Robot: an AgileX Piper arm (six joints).
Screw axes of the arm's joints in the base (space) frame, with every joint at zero. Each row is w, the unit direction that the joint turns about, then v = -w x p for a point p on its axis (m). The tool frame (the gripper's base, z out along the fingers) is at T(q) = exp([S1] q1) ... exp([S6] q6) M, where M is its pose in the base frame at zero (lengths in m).
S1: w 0 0 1 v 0.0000 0.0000 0.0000
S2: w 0 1 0 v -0.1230 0.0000 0.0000
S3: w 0 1 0 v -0.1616 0.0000 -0.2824
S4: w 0.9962 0 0.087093 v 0.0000 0.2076 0.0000
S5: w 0 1 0 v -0.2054 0.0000 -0.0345
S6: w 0.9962 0 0.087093 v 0.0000 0.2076 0.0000
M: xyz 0.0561 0.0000 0.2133 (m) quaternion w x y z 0.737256 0 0.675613 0
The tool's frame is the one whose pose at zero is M.
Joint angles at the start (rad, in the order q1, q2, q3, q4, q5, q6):
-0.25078 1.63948 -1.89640 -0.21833 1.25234 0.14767
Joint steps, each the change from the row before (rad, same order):
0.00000 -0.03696 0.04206 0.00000 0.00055 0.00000
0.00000 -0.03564 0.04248 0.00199 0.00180 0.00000
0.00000 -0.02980 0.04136 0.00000 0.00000 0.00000
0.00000 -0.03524 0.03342 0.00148 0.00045 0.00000
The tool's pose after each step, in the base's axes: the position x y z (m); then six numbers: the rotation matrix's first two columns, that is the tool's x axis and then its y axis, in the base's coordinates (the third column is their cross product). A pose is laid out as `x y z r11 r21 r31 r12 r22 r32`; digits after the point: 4 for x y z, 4 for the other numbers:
0.3165 -0.1004 0.4381 -0.7318 0.2666 -0.6272 0.4243 0.8984 -0.1132
0.3069 -0.0978 0.4376 -0.7368 0.2690 -0.6203 0.4232 0.8990 -0.1129
0.2991 -0.0958 0.4353 -0.7437 0.2707 -0.6113 0.4219 0.8993 -0.1150
0.2894 -0.0932 0.4366 -0.7427 0.2711 -0.6122 0.4218 0.8996 -0.1134

